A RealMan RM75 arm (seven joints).
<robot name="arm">
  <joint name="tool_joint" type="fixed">
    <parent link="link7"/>
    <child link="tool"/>
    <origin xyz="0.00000 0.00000 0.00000"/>
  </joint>
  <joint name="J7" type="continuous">
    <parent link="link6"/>
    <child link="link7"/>
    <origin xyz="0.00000 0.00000 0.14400"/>
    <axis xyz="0 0 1"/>
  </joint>
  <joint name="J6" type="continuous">
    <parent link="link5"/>
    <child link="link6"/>
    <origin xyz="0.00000 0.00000 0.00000"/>
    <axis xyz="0 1 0"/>
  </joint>
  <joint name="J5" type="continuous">
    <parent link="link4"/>
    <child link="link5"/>
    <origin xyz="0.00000 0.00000 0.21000"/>
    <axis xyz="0 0 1"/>
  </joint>
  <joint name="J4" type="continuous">
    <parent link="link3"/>
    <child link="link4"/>
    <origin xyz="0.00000 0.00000 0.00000"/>
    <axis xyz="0 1 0"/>
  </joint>
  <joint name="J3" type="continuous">
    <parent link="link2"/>
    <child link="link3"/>
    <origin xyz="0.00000 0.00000 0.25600"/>
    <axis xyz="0 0 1"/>
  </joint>
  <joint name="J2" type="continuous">
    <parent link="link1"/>
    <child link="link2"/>
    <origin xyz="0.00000 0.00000 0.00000"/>
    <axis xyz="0 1 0"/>
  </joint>
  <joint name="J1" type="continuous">
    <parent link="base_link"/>
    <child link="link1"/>
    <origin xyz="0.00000 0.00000 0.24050"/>
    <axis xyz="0 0 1"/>
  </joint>
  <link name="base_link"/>
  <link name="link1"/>
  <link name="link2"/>
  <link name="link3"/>
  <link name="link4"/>
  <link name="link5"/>
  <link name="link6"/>
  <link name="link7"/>
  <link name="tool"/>
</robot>
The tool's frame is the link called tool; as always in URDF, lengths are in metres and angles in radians. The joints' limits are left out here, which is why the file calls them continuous.
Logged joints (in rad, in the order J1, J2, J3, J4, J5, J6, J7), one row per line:
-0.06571 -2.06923 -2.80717 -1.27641 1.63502 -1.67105 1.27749
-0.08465 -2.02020 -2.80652 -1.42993 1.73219 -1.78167 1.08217
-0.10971 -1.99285 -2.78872 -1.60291 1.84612 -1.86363 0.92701
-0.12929 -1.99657 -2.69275 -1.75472 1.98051 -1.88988 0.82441
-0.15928 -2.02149 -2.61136 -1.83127 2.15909 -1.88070 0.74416
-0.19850 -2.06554 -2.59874 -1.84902 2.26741 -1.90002 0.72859
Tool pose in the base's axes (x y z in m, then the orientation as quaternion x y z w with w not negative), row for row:
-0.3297 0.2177 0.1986 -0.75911 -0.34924 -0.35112 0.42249
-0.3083 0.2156 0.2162 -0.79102 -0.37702 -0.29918 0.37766
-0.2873 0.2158 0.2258 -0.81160 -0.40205 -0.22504 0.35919
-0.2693 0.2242 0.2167 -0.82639 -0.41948 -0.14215 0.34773
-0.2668 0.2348 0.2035 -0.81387 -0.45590 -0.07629 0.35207
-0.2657 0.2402 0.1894 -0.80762 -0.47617 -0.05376 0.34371
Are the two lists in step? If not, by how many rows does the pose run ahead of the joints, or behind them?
They are in step.
